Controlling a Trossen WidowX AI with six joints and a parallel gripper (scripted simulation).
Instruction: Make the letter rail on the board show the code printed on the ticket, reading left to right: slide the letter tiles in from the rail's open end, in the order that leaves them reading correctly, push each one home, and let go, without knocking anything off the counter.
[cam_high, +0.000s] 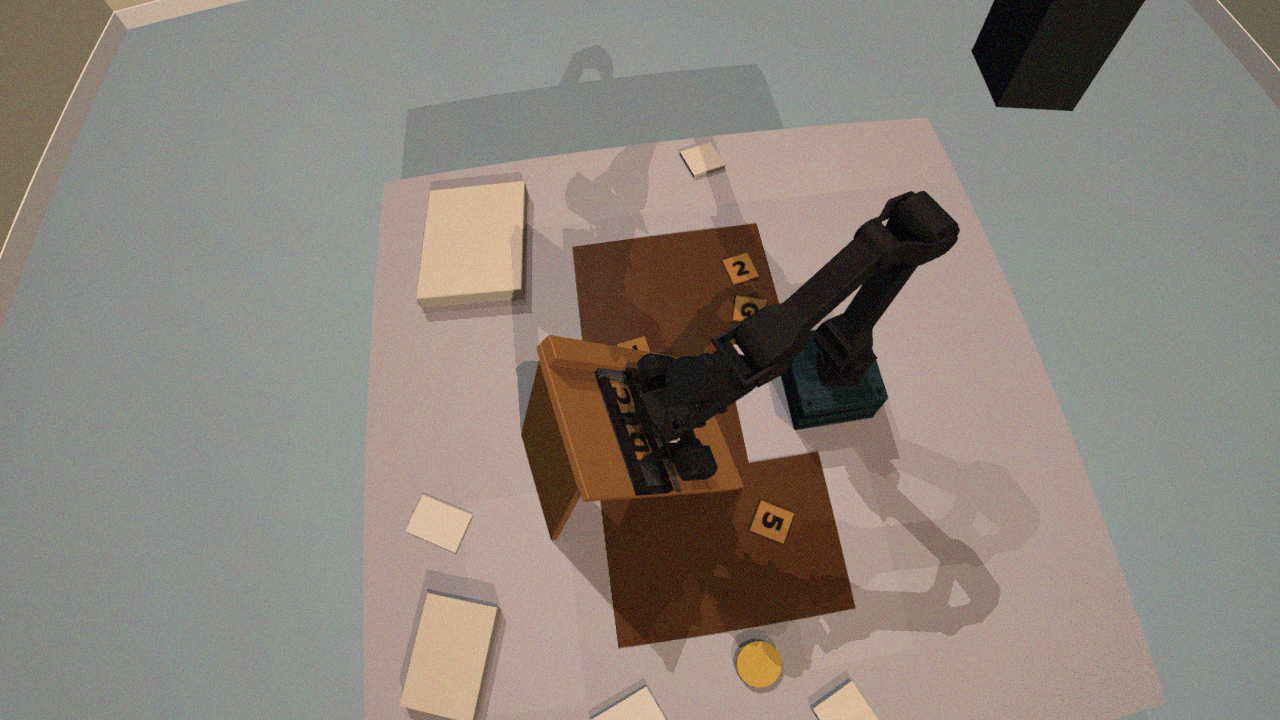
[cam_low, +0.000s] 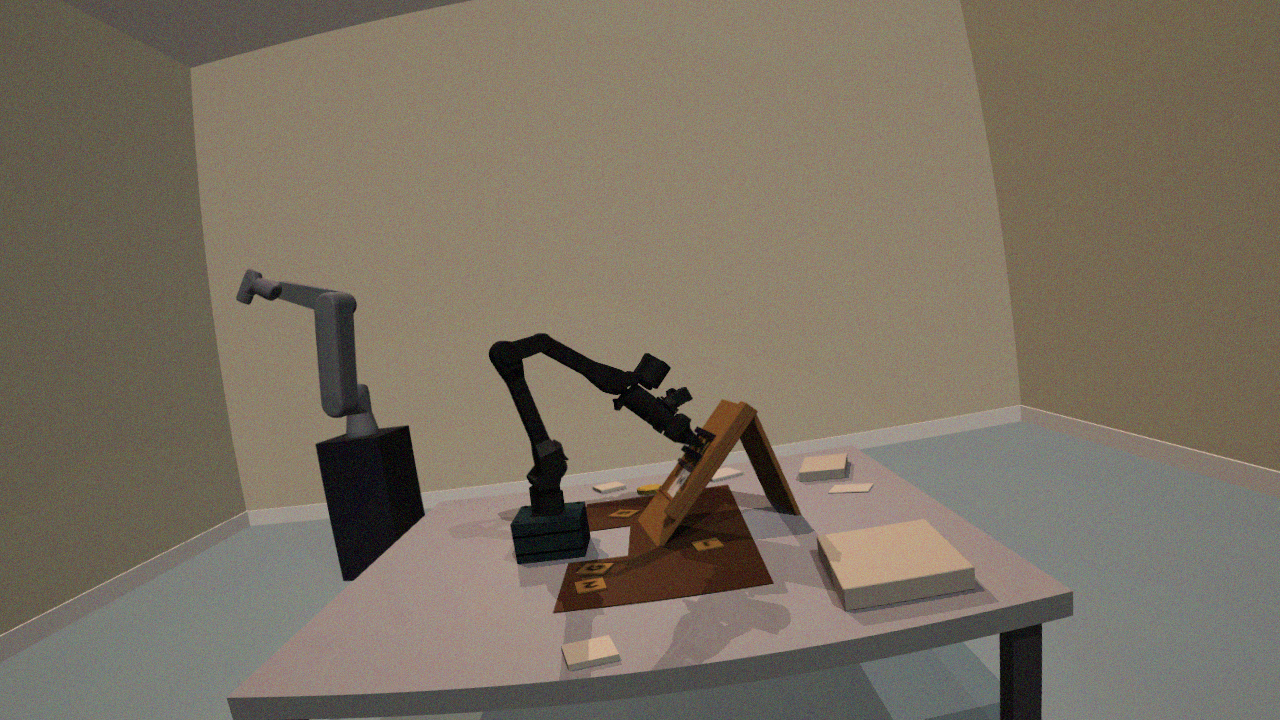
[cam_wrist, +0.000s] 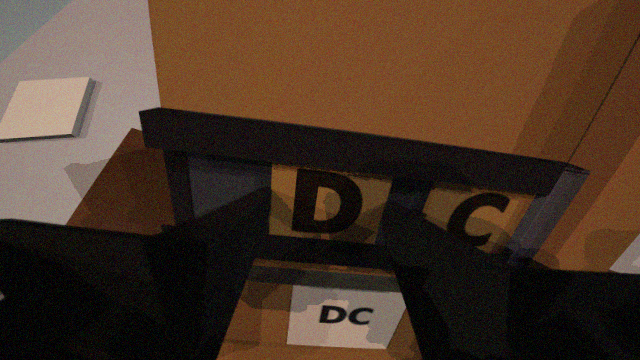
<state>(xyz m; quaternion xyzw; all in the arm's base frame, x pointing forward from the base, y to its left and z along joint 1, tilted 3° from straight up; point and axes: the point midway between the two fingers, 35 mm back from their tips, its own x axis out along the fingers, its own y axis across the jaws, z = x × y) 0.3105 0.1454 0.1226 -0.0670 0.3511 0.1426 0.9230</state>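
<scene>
Now: gripper tip 50 mm past the white ticket, 50 mm to the left of it and 70 mm above it. The rest, counted from my gripper tip: brown mat 140 mm behind, 130 mm to the right, 170 mm below; cream box 340 mm ahead, 490 mm to the right, 160 mm below.
</scene>
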